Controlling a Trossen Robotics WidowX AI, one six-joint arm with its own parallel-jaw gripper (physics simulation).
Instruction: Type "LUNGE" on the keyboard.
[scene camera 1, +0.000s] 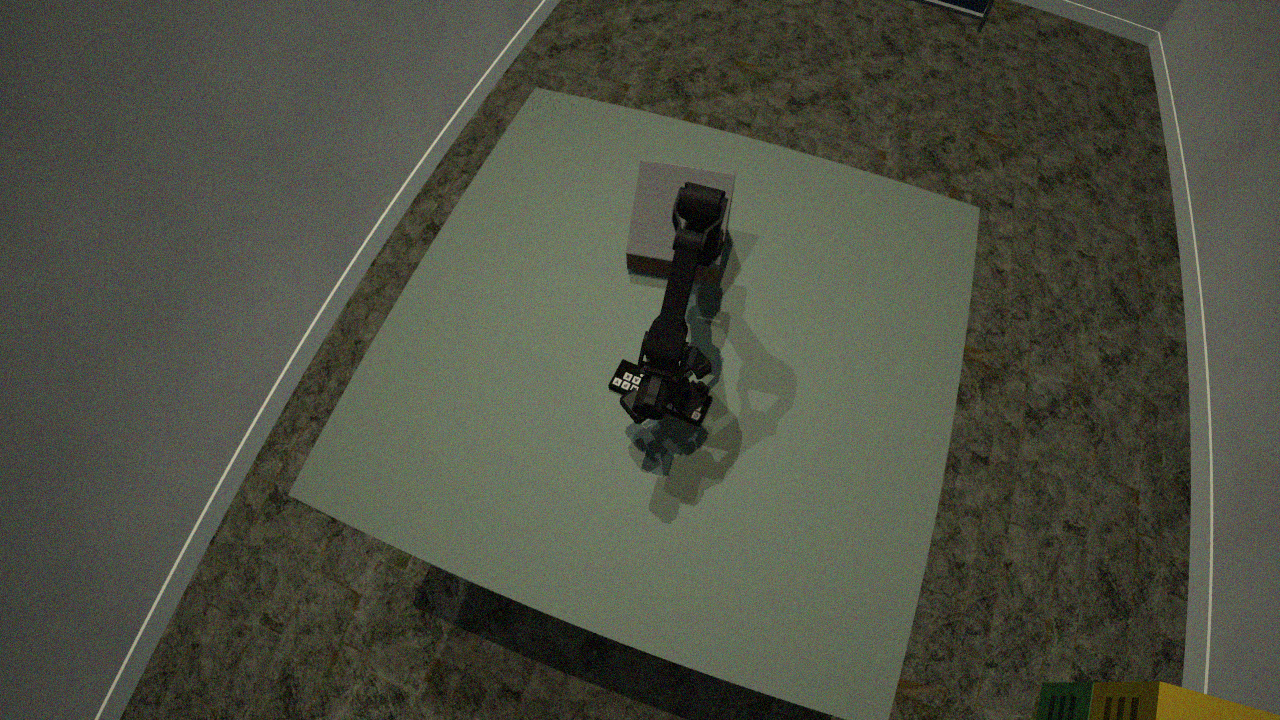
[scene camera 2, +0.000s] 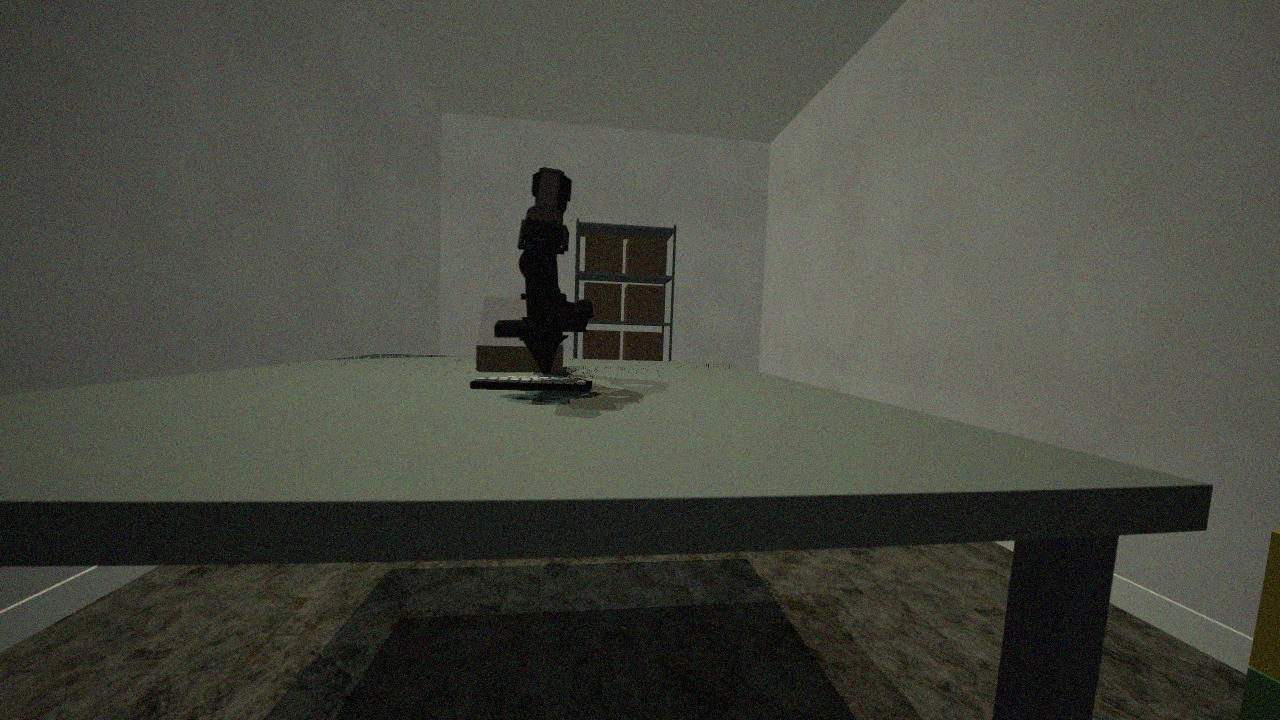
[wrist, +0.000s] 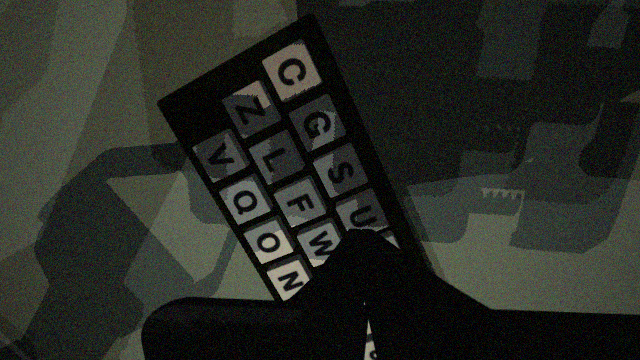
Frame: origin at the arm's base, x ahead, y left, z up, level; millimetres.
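Seen in the pictures: gripper, fingertip midpoint: (scene camera 2: 546, 374) (wrist: 359, 240).
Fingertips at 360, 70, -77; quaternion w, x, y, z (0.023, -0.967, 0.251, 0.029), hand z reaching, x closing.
Pixels of each thing's middle, then the offset from my fingertips to it, as dx, dy, dz. Level surfaces: height alone.
- black keyboard, body centre: (wrist: 347, 281) (scene camera 2: 533, 383) (scene camera 1: 660, 392) -18, -26, -19
- L key, body centre: (wrist: 277, 157) -16, +39, -13
- G key, body centre: (wrist: 317, 123) +4, +44, -13
- U key, body centre: (wrist: 361, 214) +3, +4, -13
- N key, body centre: (wrist: 291, 277) -37, -10, -13
- pale green table, surface height: dz -28
The black keyboard (scene camera 1: 623, 380) (scene camera 2: 487, 385) (wrist: 200, 107) lies flat on the table with white letter keys, partly covered by the arm in scene camera 1. In the wrist view it slants; the L key (wrist: 276, 156), G key (wrist: 317, 123), U key (wrist: 362, 210) and N key (wrist: 289, 281) show, N partly covered. An E key does not show in the wrist view. My gripper (scene camera 2: 546, 370) (wrist: 359, 240) is shut and empty, pointing down at the keyboard. Its tips overlap the lower edge of U and hide most of the key beside it. Whether they touch a key I cannot tell.
The pale green table (scene camera 1: 805, 537) (scene camera 2: 805, 447) carries a grey block (scene camera 1: 656, 205) (scene camera 2: 501, 360) by the arm's base. A shelf rack (scene camera 2: 626, 230) with brown boxes stands behind the table. A yellow object (scene camera 1: 1208, 704) and a green one (scene camera 1: 1063, 700) show at the lower right corner of scene camera 1.
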